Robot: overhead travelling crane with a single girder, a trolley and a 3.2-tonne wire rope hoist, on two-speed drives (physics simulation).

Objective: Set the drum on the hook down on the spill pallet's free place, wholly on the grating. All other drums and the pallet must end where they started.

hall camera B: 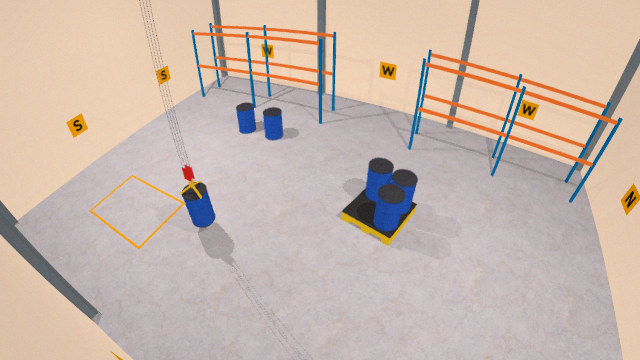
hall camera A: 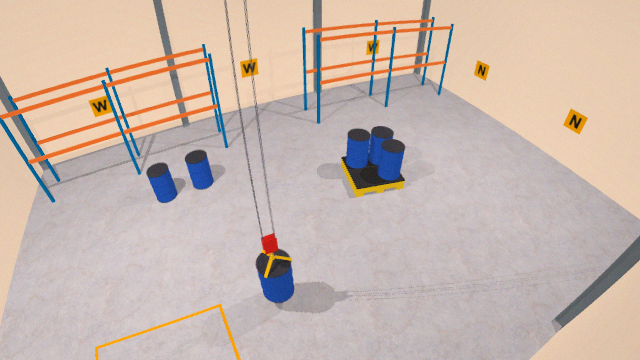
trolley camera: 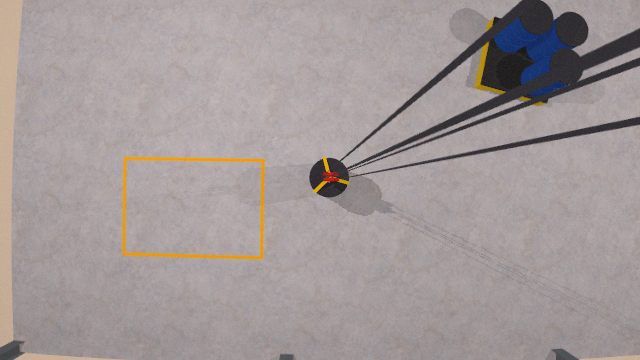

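A blue drum with a black lid (hall camera A: 277,286) (hall camera B: 201,210) (trolley camera: 332,191) hangs upright on the ropes, low over the floor. My yellow three-armed gripper (hall camera A: 274,262) (hall camera B: 192,189) (trolley camera: 329,177), under the red hook block (hall camera A: 270,244) (hall camera B: 188,173), is shut on its lid. The spill pallet (hall camera A: 380,188) (hall camera B: 350,220) (trolley camera: 482,65) has a yellow rim and black grating, and stands well apart from the hung drum. Three blue drums (hall camera A: 358,150) (hall camera B: 387,215) (trolley camera: 542,77) stand on it. Its free place (hall camera A: 369,175) (hall camera B: 366,210) (trolley camera: 511,70) shows as a darker round patch.
Two more blue drums (hall camera A: 162,185) (hall camera B: 273,125) stand on the floor near one rack. An orange outlined rectangle (hall camera A: 158,326) (hall camera B: 158,189) (trolley camera: 262,210) lies beside the hung drum. Two blue and orange racks, one with this post (hall camera A: 318,80) (hall camera B: 508,132), stand along the W wall.
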